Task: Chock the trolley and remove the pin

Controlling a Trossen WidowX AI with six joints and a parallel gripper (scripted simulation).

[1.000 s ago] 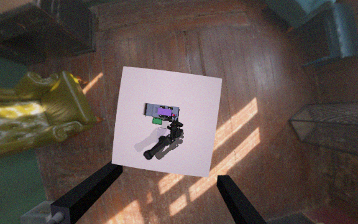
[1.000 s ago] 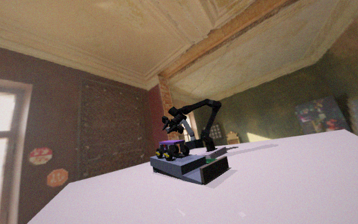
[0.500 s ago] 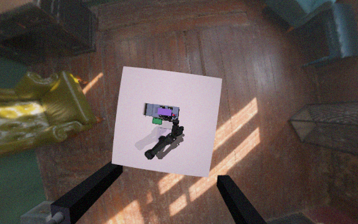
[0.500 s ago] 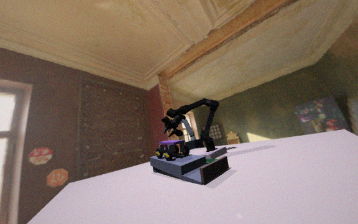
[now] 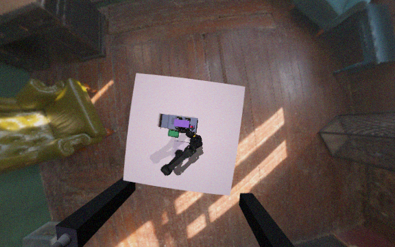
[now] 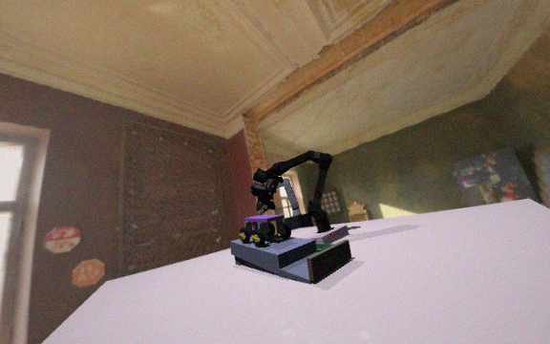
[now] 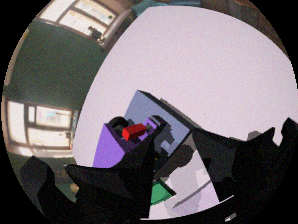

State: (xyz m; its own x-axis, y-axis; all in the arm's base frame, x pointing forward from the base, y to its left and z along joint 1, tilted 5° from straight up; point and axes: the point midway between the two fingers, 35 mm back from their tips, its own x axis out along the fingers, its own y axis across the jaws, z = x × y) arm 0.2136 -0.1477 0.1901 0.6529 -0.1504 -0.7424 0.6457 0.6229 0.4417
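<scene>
Now: the yellow chock 160 mm below my gripper tip, 60 mm behind it and 10 mm to the left of it. The rest, counted from my gripper tip: purple-topped trolley: 140 mm to the left, 90 mm ahead, 70 mm below; then green tray: 250 mm to the left, 190 mm below, 30 mm behind; then red stop pin: 60 mm ahead, 50 mm below, 30 mm to the left.
</scene>
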